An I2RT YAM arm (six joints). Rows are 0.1 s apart.
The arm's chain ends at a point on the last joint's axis. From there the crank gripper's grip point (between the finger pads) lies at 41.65 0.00 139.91 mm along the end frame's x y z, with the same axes.
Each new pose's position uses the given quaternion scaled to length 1; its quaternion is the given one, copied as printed.
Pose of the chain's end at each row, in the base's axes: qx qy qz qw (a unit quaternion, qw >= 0); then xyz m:
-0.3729 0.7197 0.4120 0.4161 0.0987 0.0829 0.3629
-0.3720 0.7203 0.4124 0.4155 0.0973 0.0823 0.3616
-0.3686 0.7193 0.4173 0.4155 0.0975 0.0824 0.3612
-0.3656 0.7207 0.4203 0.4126 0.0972 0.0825 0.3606
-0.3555 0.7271 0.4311 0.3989 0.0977 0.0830 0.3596
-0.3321 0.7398 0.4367 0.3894 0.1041 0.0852 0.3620
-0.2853 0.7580 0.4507 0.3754 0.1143 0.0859 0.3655
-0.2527 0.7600 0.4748 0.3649 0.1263 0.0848 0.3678
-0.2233 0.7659 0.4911 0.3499 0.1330 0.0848 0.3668
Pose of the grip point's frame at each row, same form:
-0.3729 0.7197 0.4120 0.4161 0.1239 0.2012 0.2812
-0.3720 0.7203 0.4124 0.4155 0.1224 0.2006 0.2799
-0.3686 0.7193 0.4173 0.4155 0.1221 0.2016 0.2806
-0.3656 0.7207 0.4203 0.4126 0.1211 0.2020 0.2802
-0.3555 0.7271 0.4311 0.3989 0.1181 0.2032 0.2793
-0.3321 0.7398 0.4367 0.3894 0.1243 0.2055 0.2818
-0.2853 0.7580 0.4507 0.3754 0.1348 0.2075 0.2874
-0.2527 0.7600 0.4748 0.3649 0.1451 0.2100 0.2951
-0.2233 0.7659 0.4911 0.3499 0.1500 0.2120 0.2972

